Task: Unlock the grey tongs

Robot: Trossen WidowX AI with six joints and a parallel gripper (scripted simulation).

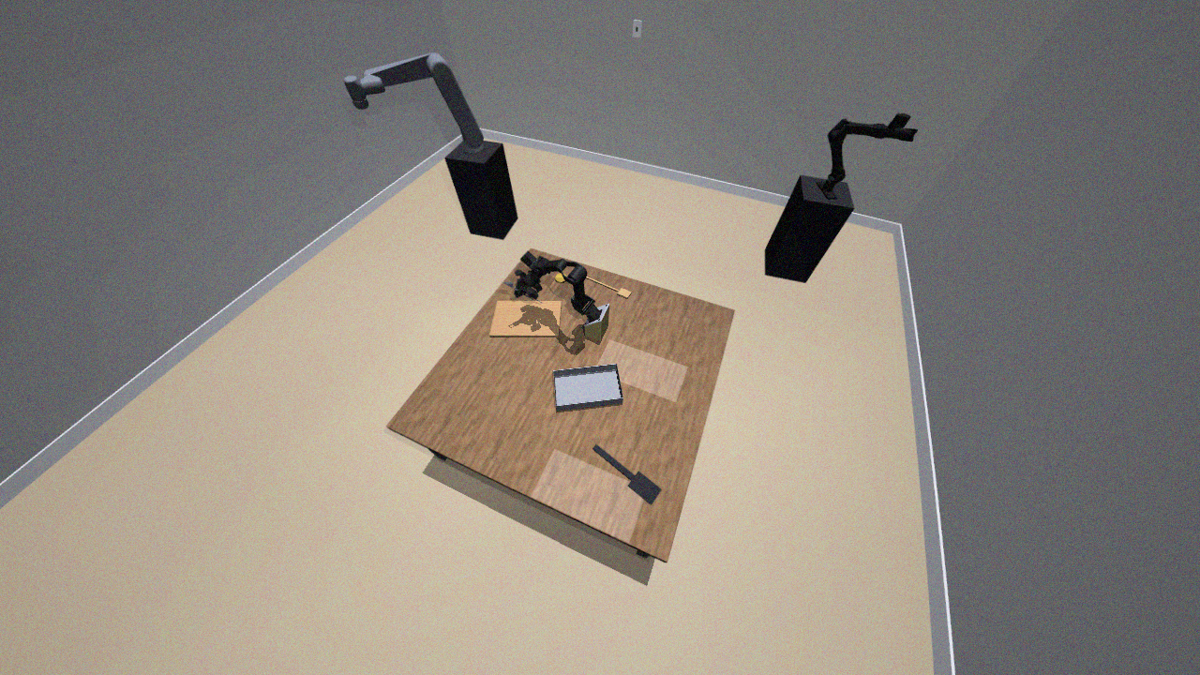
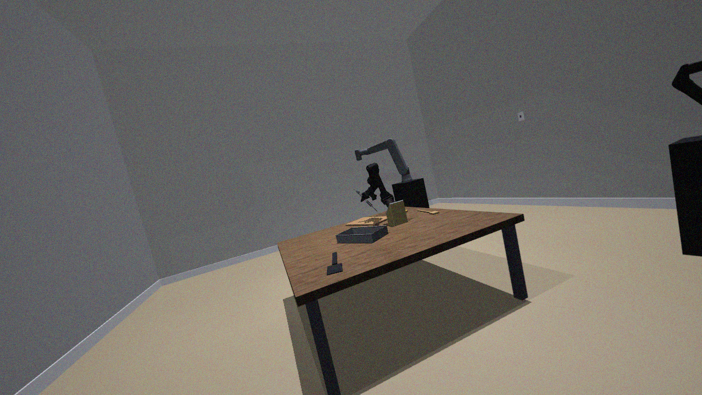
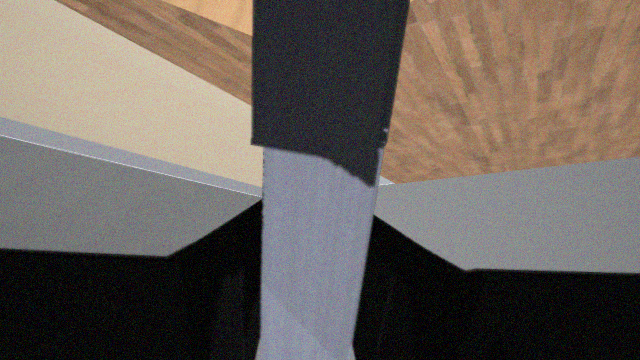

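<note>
Right now my gripper tip is 1 cm past the light wooden board, 3 cm to the right of it and 18 cm above it. From my gripper tip the other things lie so: roasting tin: 31 cm ahead, 46 cm to the left, 16 cm below; black spatula: 64 cm ahead, 73 cm to the left, 19 cm below; yellow piece: 35 cm behind, 10 cm to the left, 18 cm below.
</note>
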